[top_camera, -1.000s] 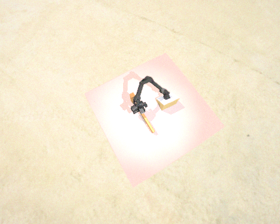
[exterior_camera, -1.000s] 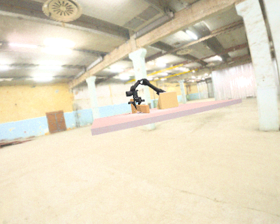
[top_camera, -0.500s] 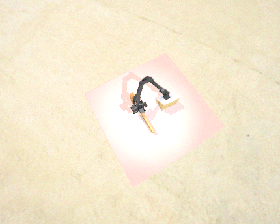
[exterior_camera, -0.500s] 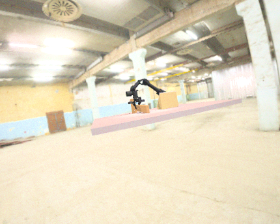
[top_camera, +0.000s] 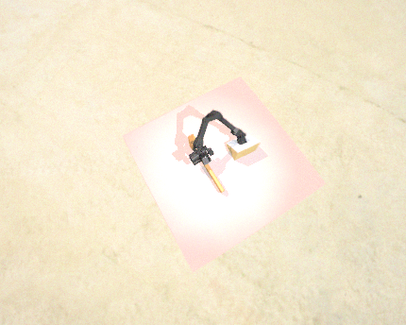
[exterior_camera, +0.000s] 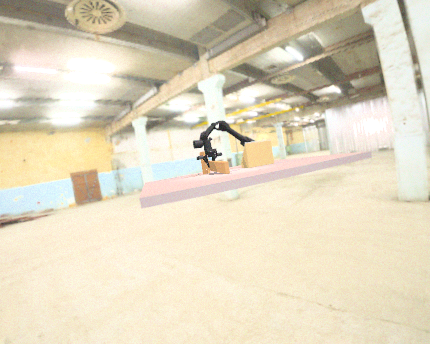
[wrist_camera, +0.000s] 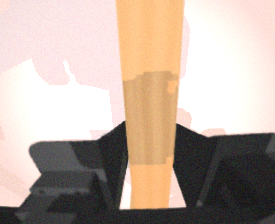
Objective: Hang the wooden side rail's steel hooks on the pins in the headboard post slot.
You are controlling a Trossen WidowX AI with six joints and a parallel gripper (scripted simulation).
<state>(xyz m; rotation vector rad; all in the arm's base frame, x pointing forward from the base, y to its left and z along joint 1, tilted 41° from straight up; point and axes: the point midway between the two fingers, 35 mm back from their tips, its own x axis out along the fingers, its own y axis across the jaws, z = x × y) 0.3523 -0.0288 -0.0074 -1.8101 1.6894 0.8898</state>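
The headboard post is 160 mm to the right of my gripper tip, 40 mm above it and 20 mm ahead of it.
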